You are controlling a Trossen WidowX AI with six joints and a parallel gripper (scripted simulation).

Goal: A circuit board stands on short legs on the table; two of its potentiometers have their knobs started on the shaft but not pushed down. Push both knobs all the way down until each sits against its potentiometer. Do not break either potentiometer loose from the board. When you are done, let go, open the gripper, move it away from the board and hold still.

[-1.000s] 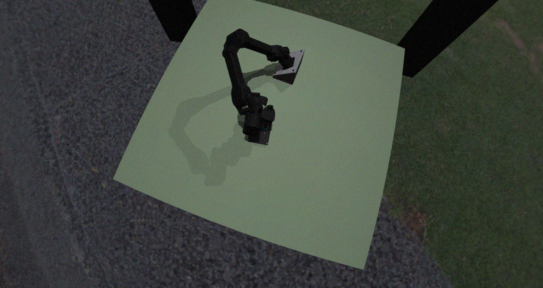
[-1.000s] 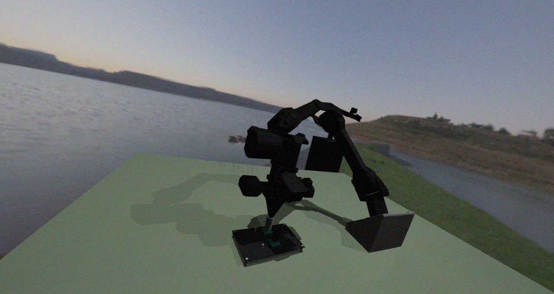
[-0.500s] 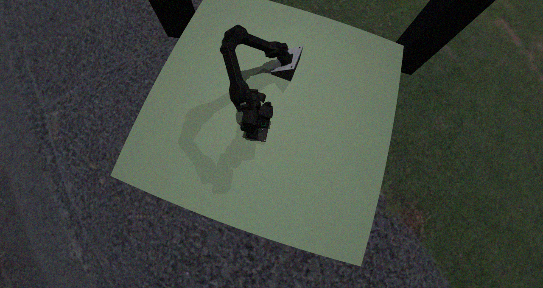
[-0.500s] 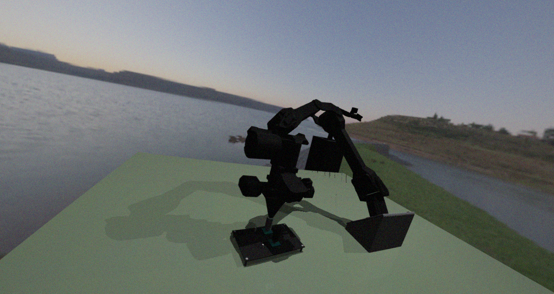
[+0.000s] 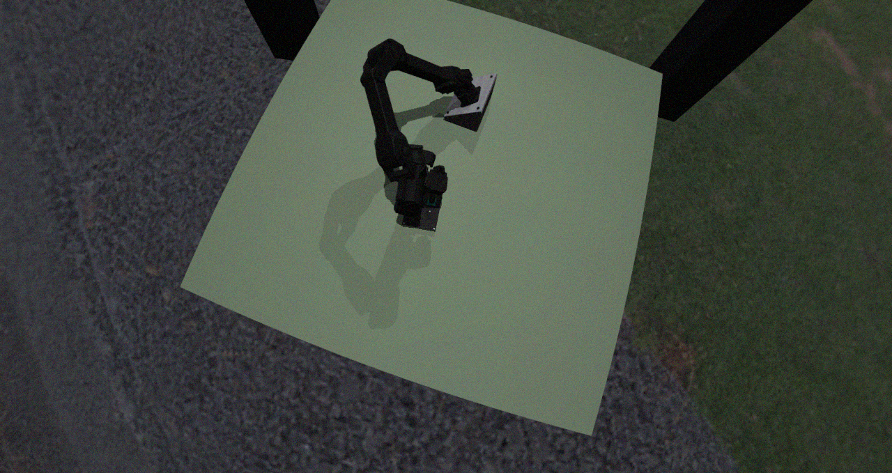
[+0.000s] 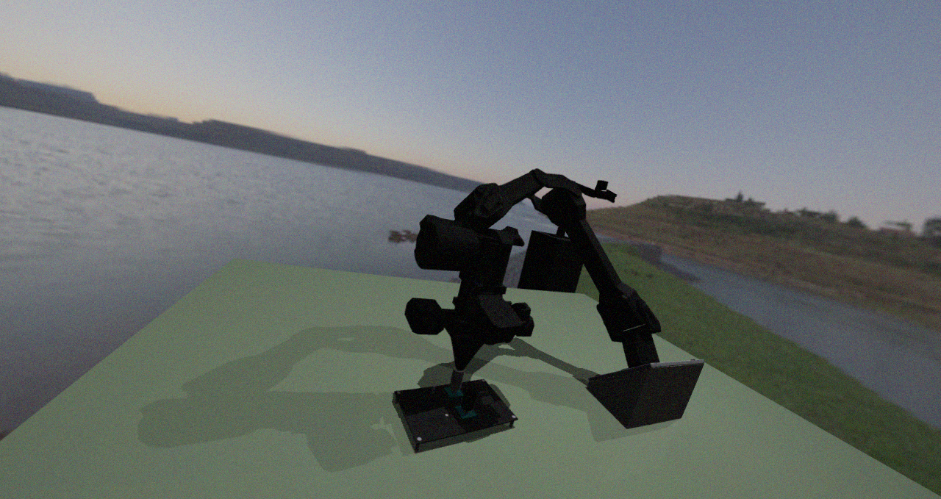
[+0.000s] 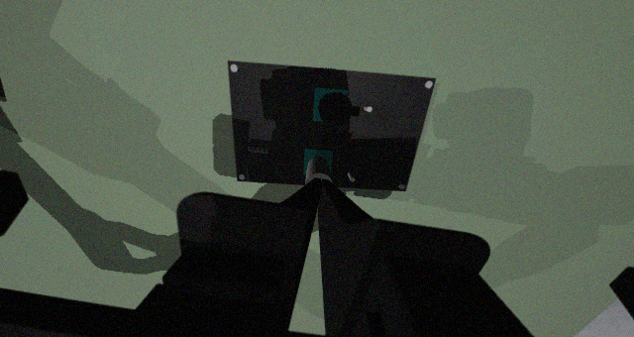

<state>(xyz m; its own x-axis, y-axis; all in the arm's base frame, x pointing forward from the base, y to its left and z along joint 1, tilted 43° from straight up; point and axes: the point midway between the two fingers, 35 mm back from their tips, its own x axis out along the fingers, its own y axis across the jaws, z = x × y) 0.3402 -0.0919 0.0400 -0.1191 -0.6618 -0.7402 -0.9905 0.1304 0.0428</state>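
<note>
The pale knob lies 2 cm below my gripper tip.
</note>
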